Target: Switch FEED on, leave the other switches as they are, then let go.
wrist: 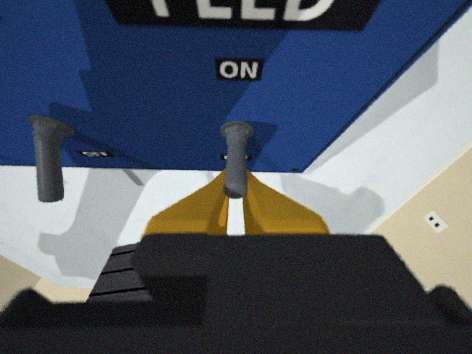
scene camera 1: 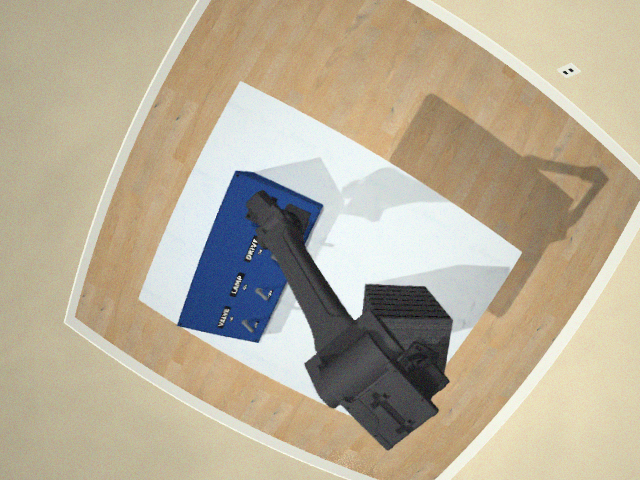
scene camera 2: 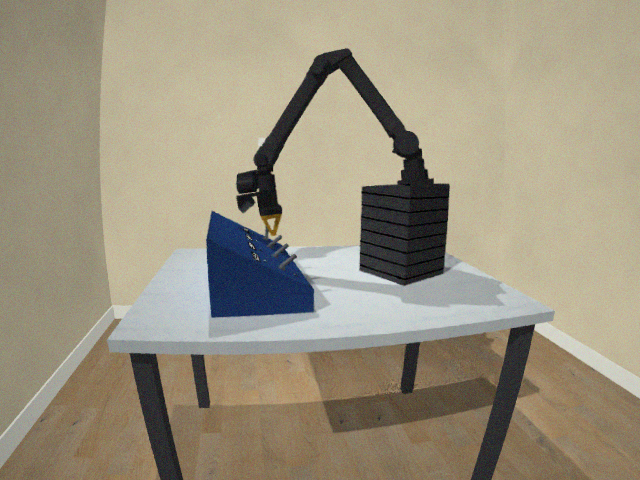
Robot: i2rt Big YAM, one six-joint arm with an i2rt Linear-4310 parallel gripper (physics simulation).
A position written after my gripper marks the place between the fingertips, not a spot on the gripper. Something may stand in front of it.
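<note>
From the wrist I can see my gripper (wrist: 235, 176), and there's a feed lever (wrist: 235, 183) and a drive lever (wrist: 50, 187) there too.
</note>
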